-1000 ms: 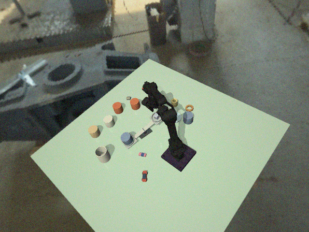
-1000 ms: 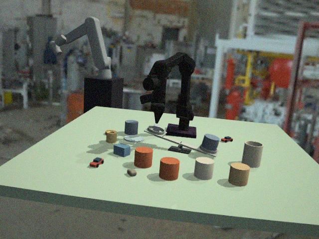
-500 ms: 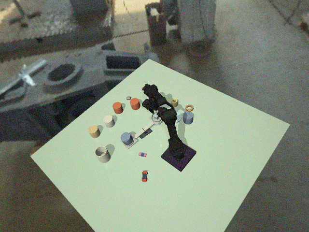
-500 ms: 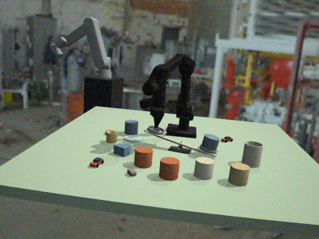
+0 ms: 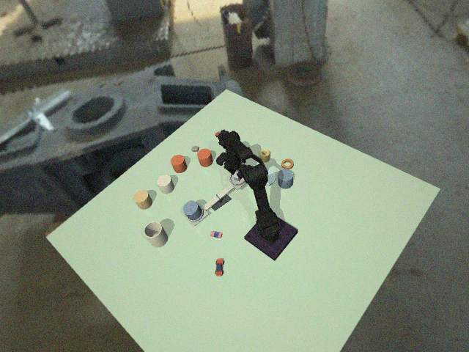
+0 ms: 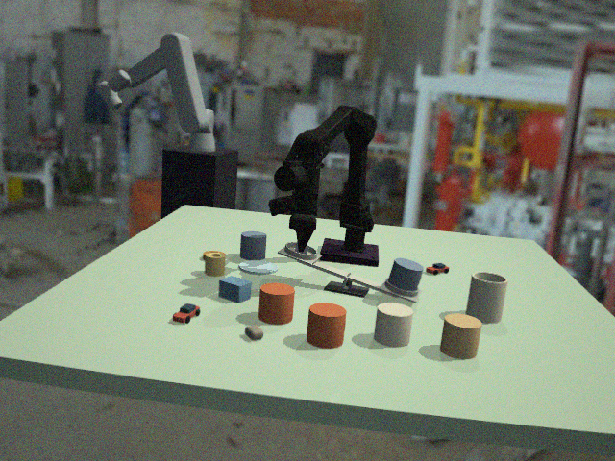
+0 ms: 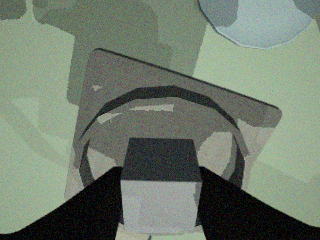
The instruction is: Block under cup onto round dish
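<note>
Now: gripper tip 120 mm to the left of the round dish, 80 mm above it and 50 mm past it. Also, from my gripper tip: pebble 360 mm ahead, 70 mm below, 20 mm to the left; then blue box 180 mm ahead, 100 mm to the right, 60 mm below; then grey block right at my gripper tip.
</note>
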